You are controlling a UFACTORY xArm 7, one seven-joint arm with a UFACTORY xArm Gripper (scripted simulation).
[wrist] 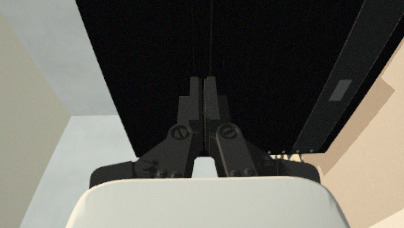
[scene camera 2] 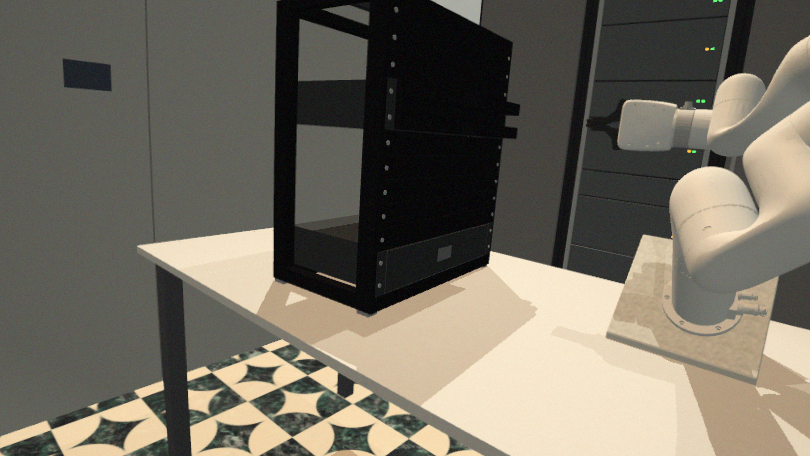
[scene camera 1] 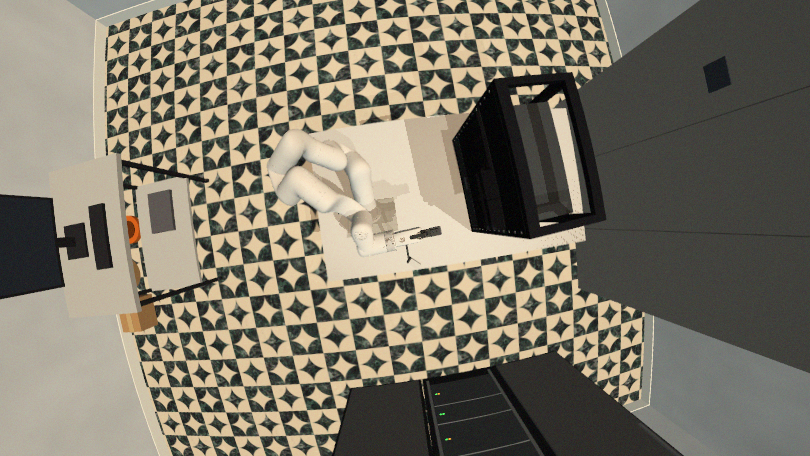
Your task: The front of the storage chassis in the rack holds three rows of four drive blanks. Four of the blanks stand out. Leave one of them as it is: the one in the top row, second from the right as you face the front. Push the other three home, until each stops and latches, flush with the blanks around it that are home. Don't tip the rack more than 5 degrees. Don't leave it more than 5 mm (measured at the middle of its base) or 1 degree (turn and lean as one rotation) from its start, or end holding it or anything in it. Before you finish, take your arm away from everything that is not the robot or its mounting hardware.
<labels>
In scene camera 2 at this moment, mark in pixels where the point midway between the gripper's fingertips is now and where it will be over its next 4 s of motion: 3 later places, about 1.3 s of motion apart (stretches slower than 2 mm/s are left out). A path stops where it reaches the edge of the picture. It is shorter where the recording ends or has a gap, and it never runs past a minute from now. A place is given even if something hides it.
My gripper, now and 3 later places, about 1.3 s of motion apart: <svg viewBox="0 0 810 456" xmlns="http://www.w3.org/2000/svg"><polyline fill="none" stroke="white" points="587,123 526,131 491,130 485,130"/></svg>
</labels>
